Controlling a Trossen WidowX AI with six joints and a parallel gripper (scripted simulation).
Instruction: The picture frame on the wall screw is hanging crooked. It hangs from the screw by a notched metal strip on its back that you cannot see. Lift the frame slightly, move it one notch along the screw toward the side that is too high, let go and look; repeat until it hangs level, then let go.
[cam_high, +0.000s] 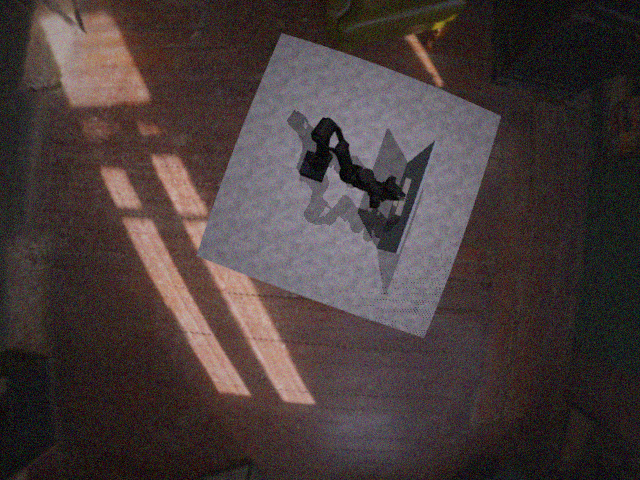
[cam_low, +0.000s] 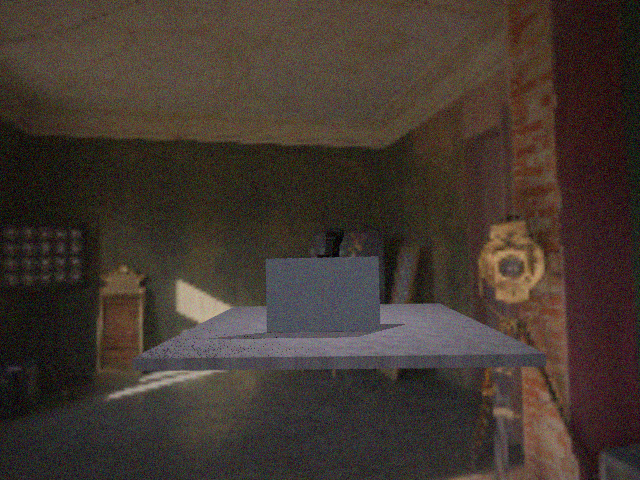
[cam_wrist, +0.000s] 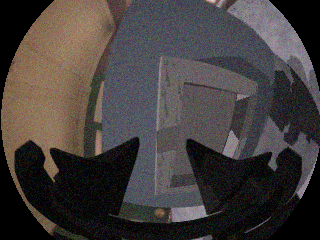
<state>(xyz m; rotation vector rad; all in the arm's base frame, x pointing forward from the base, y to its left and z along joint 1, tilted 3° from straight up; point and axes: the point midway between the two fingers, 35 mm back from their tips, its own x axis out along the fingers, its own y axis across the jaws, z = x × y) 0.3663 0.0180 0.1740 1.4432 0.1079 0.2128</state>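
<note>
My gripper tip is 5 cm above the picture frame and 1 cm short of it. Round my gripper tip: wall panel: 7 cm below, 2 cm ahead, 1 cm to the left.
</note>
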